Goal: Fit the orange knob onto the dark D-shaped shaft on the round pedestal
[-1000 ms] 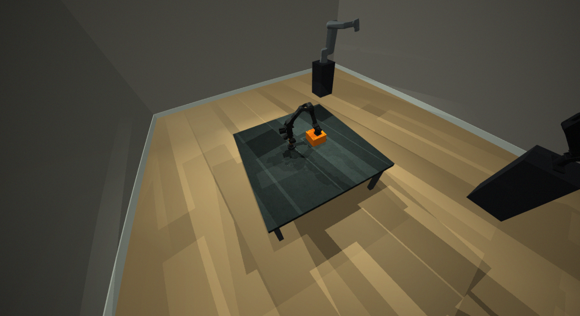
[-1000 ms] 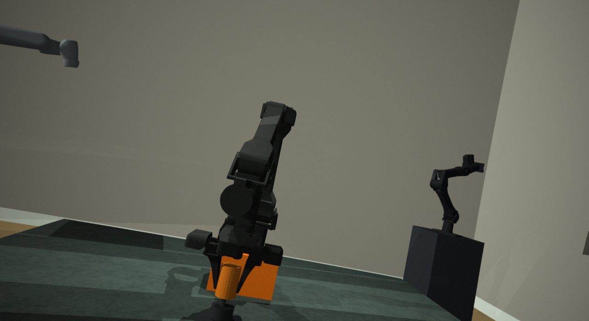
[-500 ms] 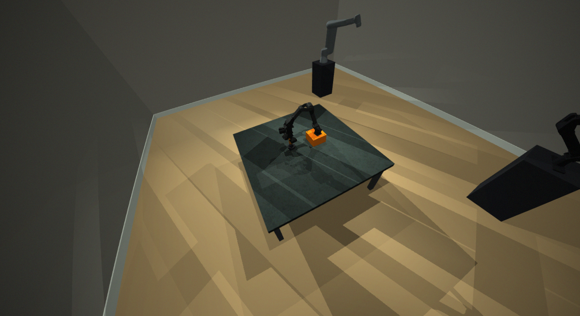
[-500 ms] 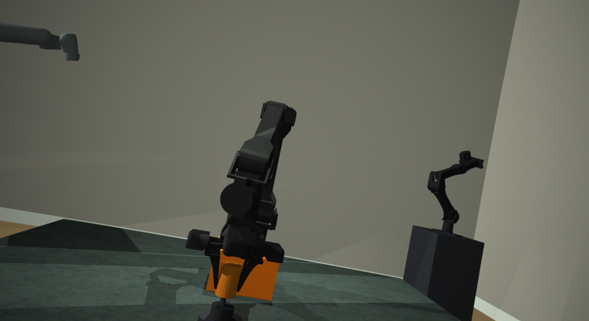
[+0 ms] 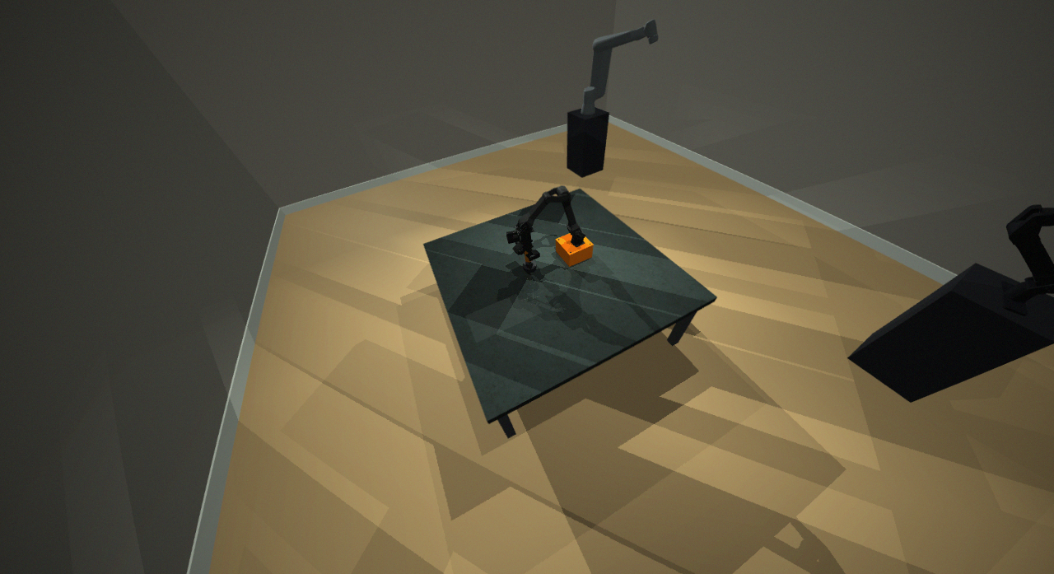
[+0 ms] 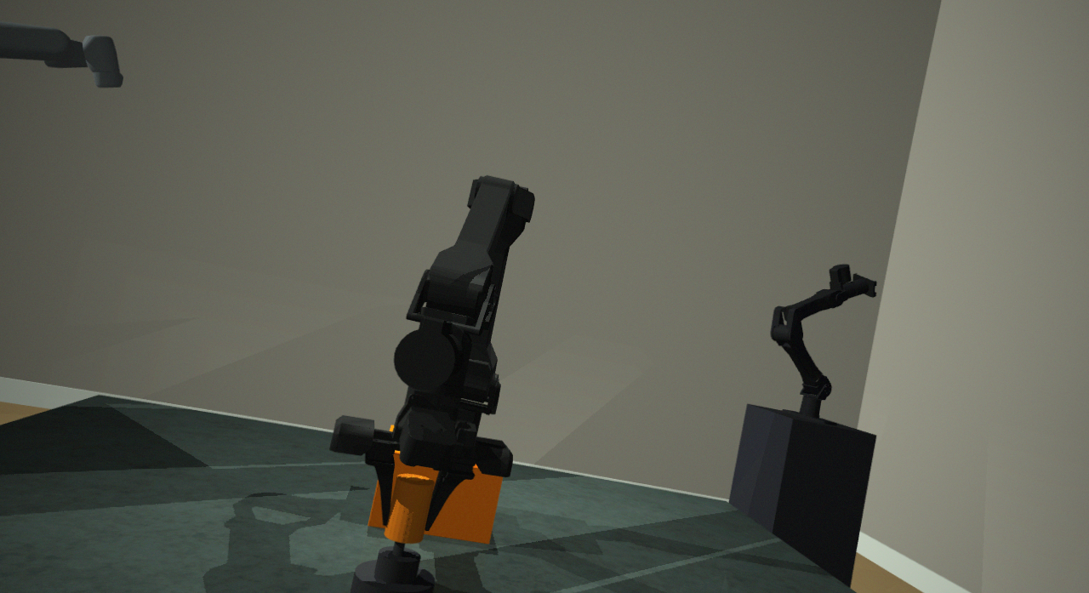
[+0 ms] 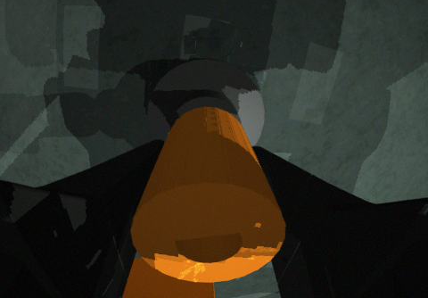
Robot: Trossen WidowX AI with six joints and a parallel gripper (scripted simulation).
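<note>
Right now the orange knob is 20 mm above my gripper tip. Round my gripper tip: round dark pedestal (40 mm below).
</note>
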